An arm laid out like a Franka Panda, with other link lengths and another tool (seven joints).
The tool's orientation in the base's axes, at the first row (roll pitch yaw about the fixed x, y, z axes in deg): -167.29, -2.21, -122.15
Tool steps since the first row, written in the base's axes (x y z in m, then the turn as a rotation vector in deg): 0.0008, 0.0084, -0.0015, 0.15, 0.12, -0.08; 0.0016, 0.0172, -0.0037, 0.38, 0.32, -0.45; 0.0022, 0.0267, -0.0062, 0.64, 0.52, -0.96; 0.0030, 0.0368, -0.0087, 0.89, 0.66, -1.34; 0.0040, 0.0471, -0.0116, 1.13, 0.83, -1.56; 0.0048, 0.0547, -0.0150, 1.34, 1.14, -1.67; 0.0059, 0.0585, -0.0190, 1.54, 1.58, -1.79; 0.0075, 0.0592, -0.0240, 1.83, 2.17, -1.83; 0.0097, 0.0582, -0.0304, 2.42, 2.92, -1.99; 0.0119, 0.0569, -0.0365, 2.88, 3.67, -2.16; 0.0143, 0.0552, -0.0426, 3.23, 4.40, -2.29; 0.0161, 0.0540, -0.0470, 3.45, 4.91, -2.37
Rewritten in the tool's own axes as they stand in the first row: -0.0076, 0.0040, 0.0003, -0.18, -0.05, 0.09; -0.0155, 0.0083, 0.0013, -0.49, -0.05, 0.45; -0.0240, 0.0132, 0.0024, -0.82, -0.05, 0.96; -0.0331, 0.0183, 0.0035, -1.08, -0.11, 1.36; -0.0424, 0.0233, 0.0050, -1.36, -0.17, 1.58; -0.0494, 0.0273, 0.0073, -1.74, -0.16, 1.68; -0.0534, 0.0292, 0.0108, -2.22, -0.08, 1.77; -0.0550, 0.0294, 0.0158, -2.88, -0.01, 1.76; -0.0556, 0.0284, 0.0226, -3.83, -0.08, 1.91; -0.0559, 0.0273, 0.0291, -4.72, -0.04, 2.04; -0.0559, 0.0257, 0.0357, -5.53, 0.07, 2.11; -0.0561, 0.0246, 0.0404, -6.08, 0.17, 2.15
